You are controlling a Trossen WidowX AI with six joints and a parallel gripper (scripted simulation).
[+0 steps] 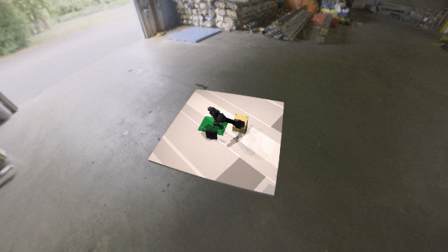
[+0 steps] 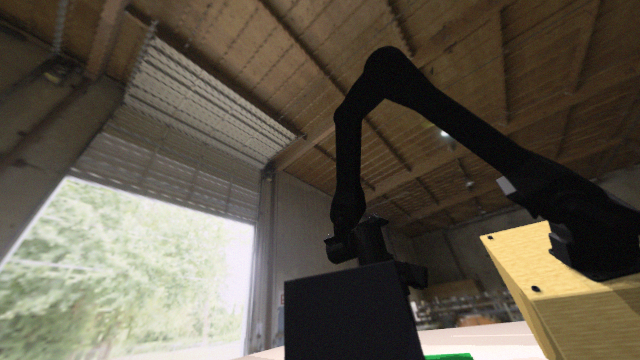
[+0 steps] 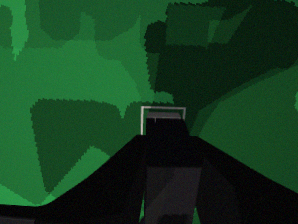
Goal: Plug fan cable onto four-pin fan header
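Now: gripper tip 10 mm short of the dark fan plug and 10 mm below it. Also, from my gripper tip: black fan: 190 mm to the left, 40 mm above; white four-pin fan header: 10 mm ahead, 20 mm below; green board: 50 mm ahead, 10 mm to the left, 40 mm below.
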